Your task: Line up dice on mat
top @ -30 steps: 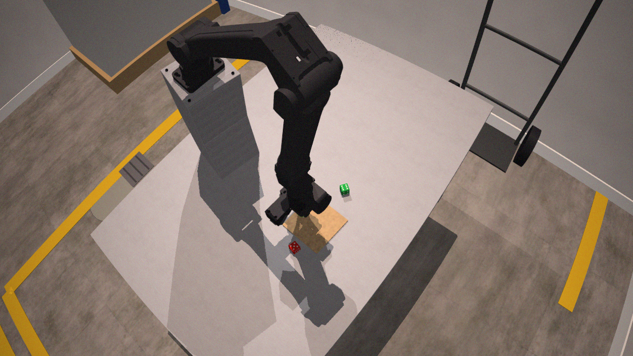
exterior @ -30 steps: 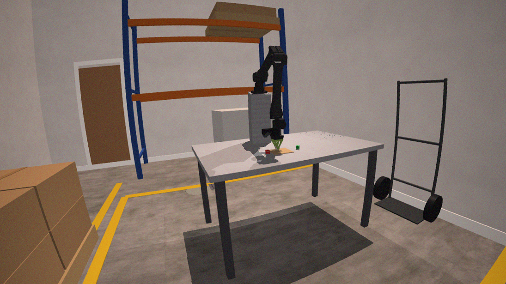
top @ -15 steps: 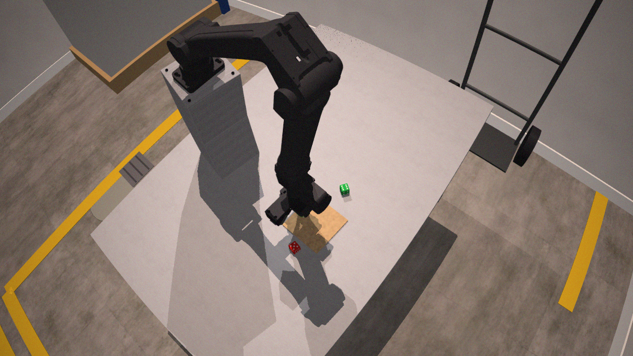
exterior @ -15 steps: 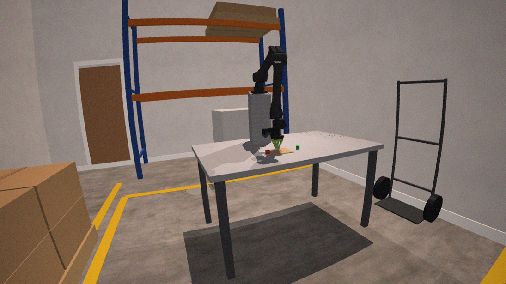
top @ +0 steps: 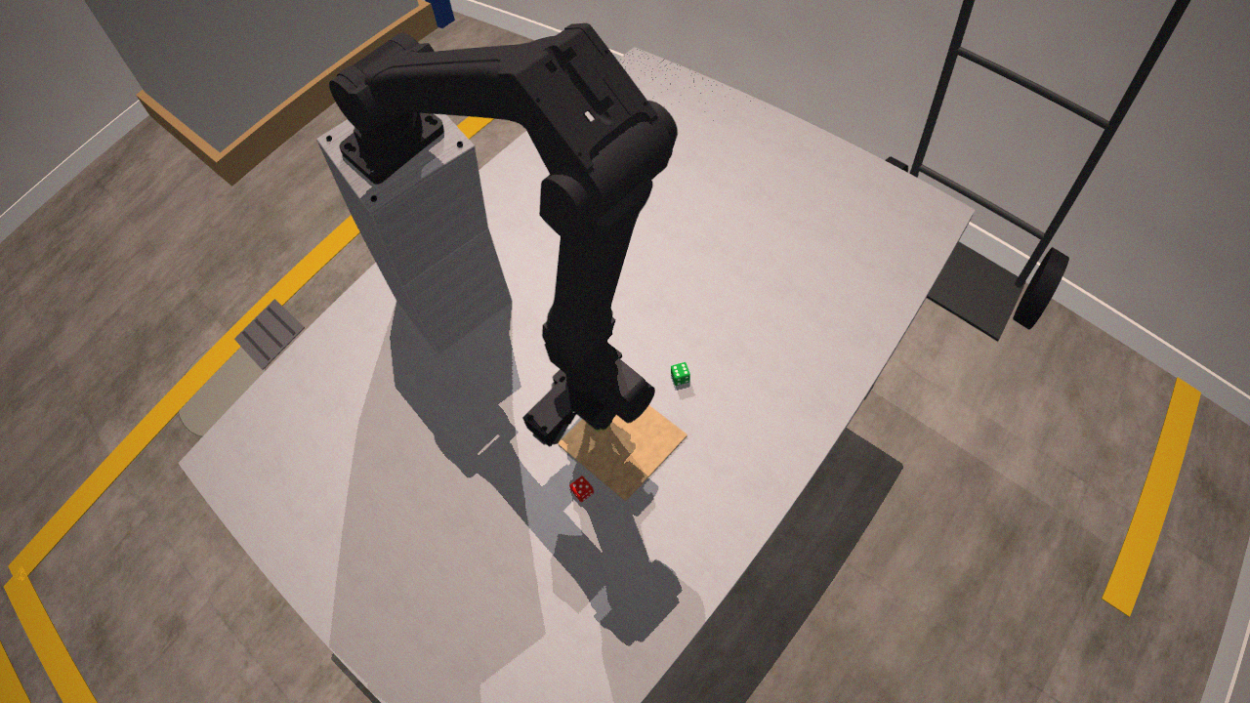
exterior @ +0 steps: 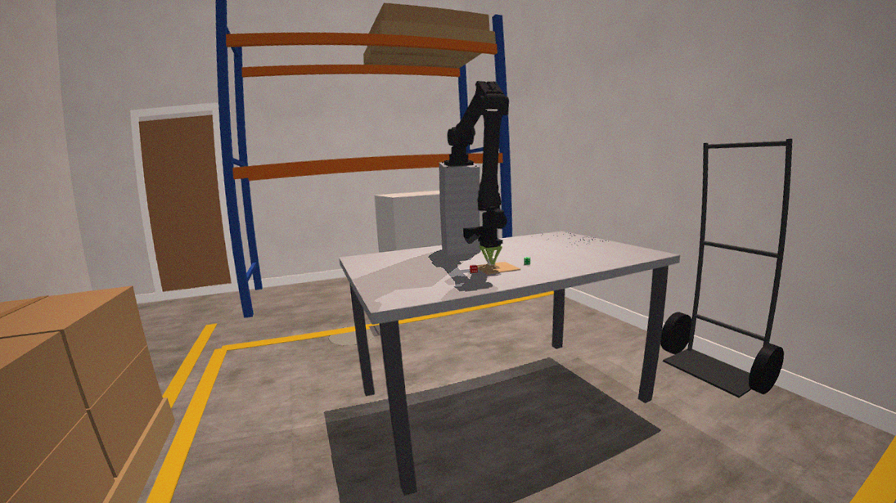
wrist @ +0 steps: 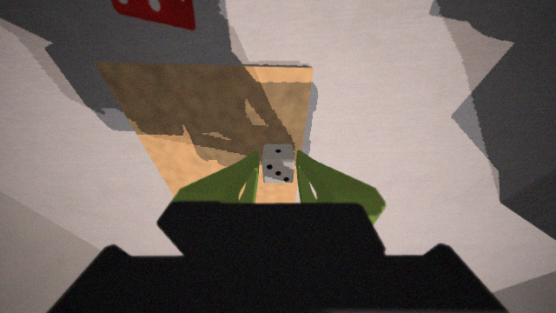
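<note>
Right now my hand is right at the white die. Round my hand: red die: 100 mm to the right, 60 mm ahead; then green die: 140 mm to the left, 50 mm ahead; then tan mat: 50 mm ahead, 20 mm below.
</note>
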